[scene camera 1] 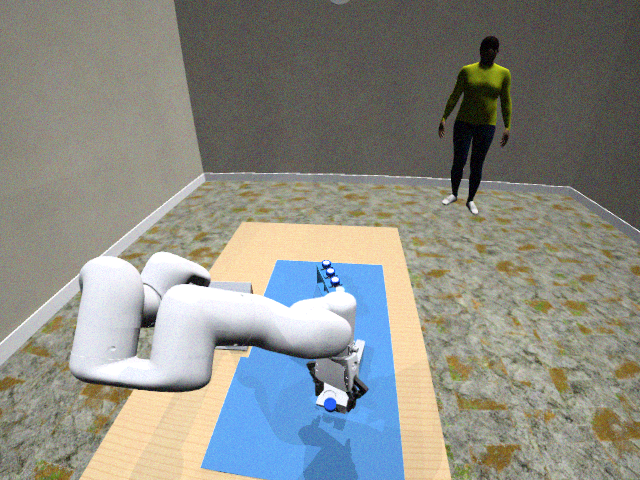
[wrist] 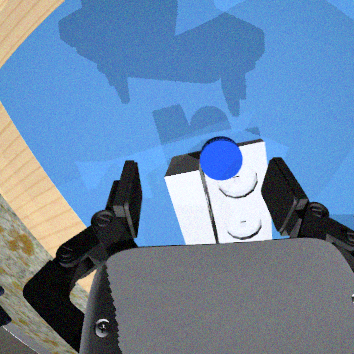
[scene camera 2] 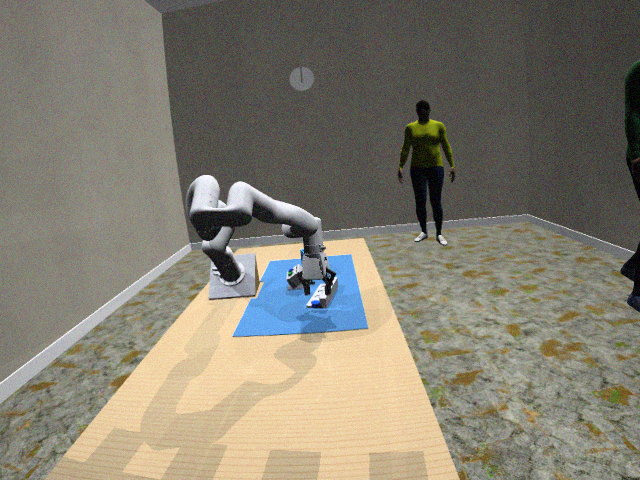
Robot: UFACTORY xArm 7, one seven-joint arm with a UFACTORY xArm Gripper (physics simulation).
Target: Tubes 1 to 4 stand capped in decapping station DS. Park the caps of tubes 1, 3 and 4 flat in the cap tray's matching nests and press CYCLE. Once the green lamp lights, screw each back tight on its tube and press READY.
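Where they show: gripper, between the fingertips: (scene camera 1: 334, 400) (wrist: 203, 175) (scene camera 2: 317, 295); arm's base, origin of its link: (scene camera 2: 232, 273).
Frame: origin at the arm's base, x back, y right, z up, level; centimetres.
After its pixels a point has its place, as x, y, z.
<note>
My gripper (scene camera 1: 337, 395) @(-40.2, 24.5, -2.8) (scene camera 2: 317, 292) @(-40.2, 24.5, -2.8) (wrist: 203, 175) @(-40.2, 24.5, -2.8) is open and empty, its fingers apart on either side of the white cap tray (scene camera 1: 360, 349) @(-46.9, 7.0, -4.0) (scene camera 2: 333, 289) @(-46.3, 12.3, -6.1) (wrist: 187, 210) @(-43.0, 21.8, -4.0). A blue cap (scene camera 1: 329, 404) @(-38.9, 24.0, -6.0) (scene camera 2: 315, 303) @(-39.1, 25.0, -5.9) (wrist: 221, 159) @(-39.0, 23.8, -6.0) is at the tray's near end. In the wrist view it sits off-centre over the end nest (wrist: 240, 189) @(-38.8, 19.5, -7.9); whether it lies flat is unclear. Another nest (wrist: 244, 225) @(-39.9, 15.5, -7.6) shows bare. Decapping station DS (scene camera 1: 320, 277) @(-31.6, -27.6, -5.3) stands farther back with three blue caps (scene camera 1: 326, 264) @(-34.2, -24.5, 3.7) (scene camera 1: 330, 271) @(-36.0, -20.4, 3.6) (scene camera 1: 334, 280) @(-37.7, -15.6, 3.5) in a row and a pale, uncapped top (scene camera 1: 339, 289) @(-39.6, -11.2, 3.5) beside them, partly hidden by the arm.
A control box (scene camera 2: 293, 277) @(-29.0, 3.7, -2.5) with a green and a blue spot stands left of the tray; its lamp state is unclear. A blue mat (scene camera 1: 232, 439) @(-15.5, 34.9, -8.4) (scene camera 2: 258, 322) @(-17.7, 33.1, -8.4) lies on the wooden table (scene camera 1: 320, 237) @(-28.0, -63.9, -8.8) (scene camera 2: 279, 392) @(-30.6, 73.0, -8.8). A person (scene camera 1: 483, 98) (scene camera 2: 424, 147) stands beyond the table.
</note>
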